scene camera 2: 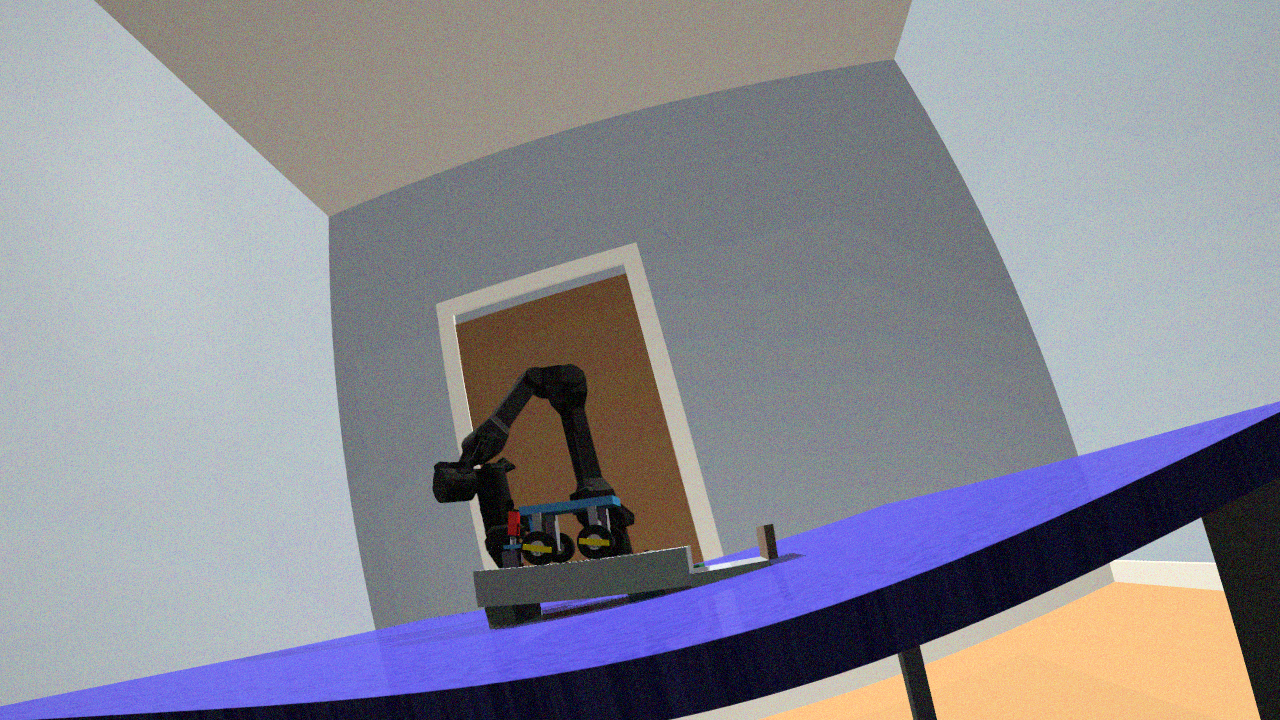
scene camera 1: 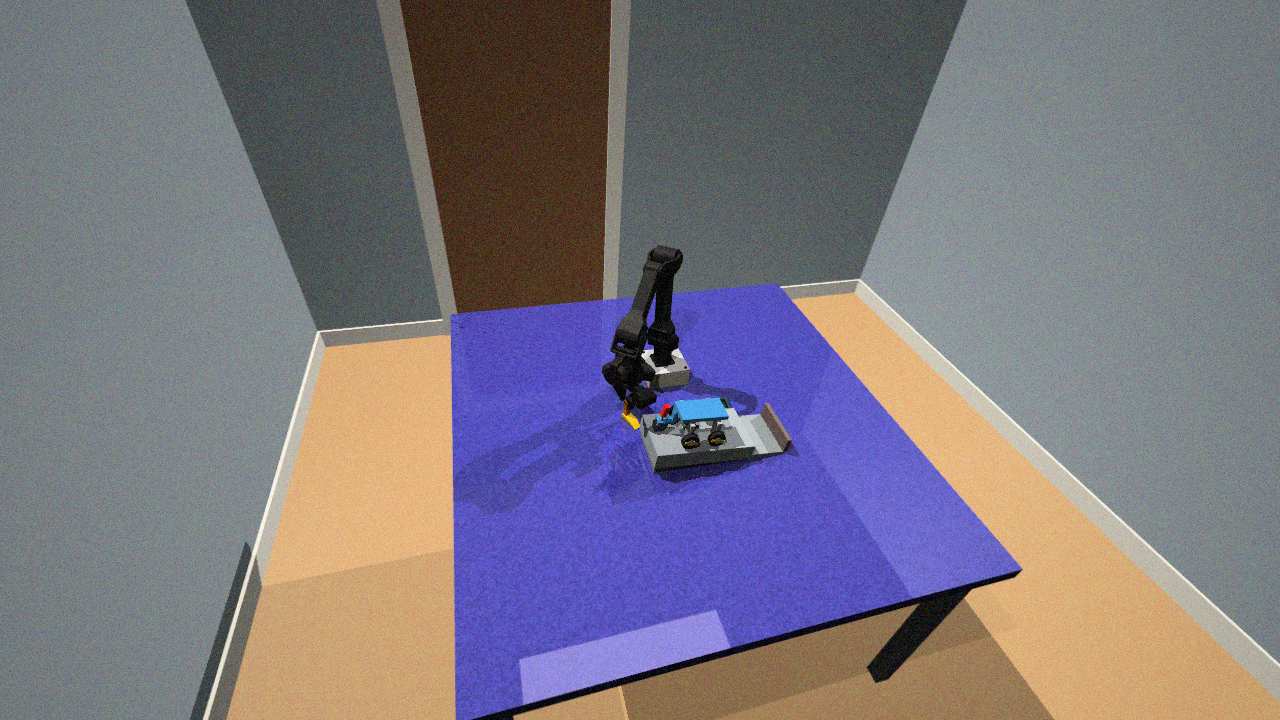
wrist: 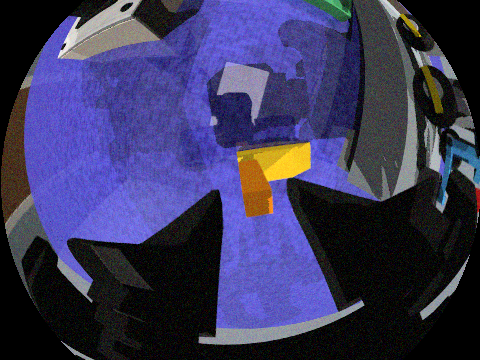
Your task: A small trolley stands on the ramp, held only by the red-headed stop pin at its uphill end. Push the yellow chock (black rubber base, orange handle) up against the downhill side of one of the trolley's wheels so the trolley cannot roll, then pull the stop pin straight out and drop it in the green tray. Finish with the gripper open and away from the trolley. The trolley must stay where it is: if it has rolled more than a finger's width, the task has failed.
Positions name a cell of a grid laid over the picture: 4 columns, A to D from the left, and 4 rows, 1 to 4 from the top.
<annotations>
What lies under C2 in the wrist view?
A yellow chock.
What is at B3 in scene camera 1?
My gripper.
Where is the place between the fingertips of my gripper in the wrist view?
C3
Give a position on a trolley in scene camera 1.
C3
</annotations>
